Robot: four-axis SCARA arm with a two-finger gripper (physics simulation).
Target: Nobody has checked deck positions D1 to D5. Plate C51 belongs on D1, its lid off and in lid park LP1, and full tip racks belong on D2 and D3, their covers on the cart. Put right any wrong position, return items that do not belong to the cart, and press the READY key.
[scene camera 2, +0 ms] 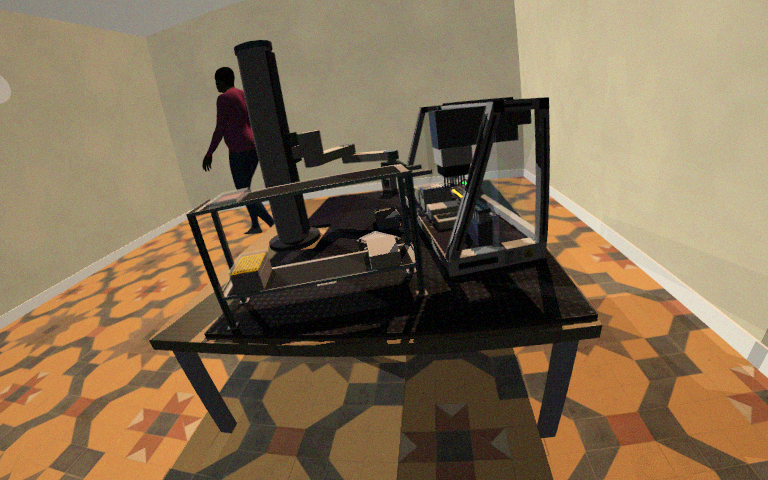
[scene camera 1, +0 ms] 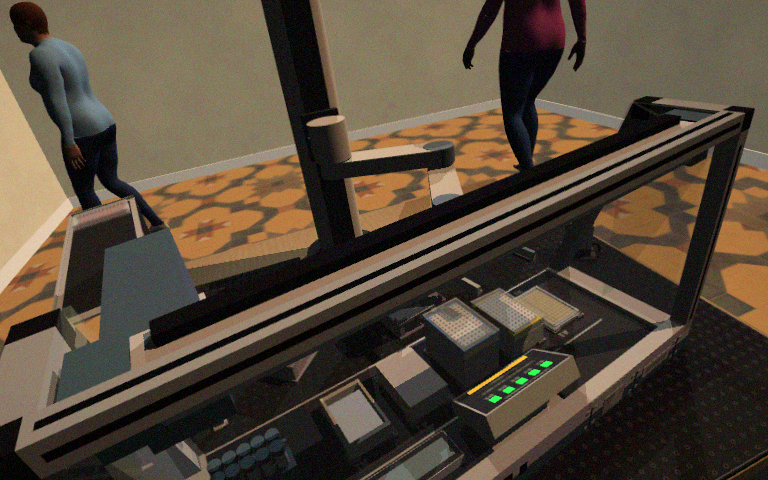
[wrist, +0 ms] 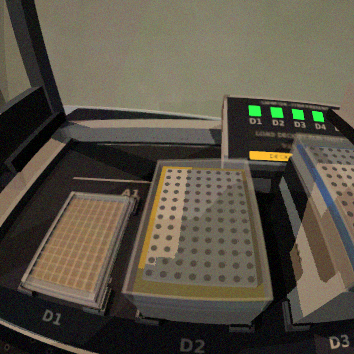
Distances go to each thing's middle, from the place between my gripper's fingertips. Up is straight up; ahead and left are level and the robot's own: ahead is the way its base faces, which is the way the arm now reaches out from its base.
The tan well plate (wrist: 74,261) lies 150 mm below my hand, 120 mm to the left of it and 20 mm behind it. The rest, counted from my hand: pipetting head (scene camera 2: 455,161) (570 mm to the right, 130 mm above, 90 mm ahead).
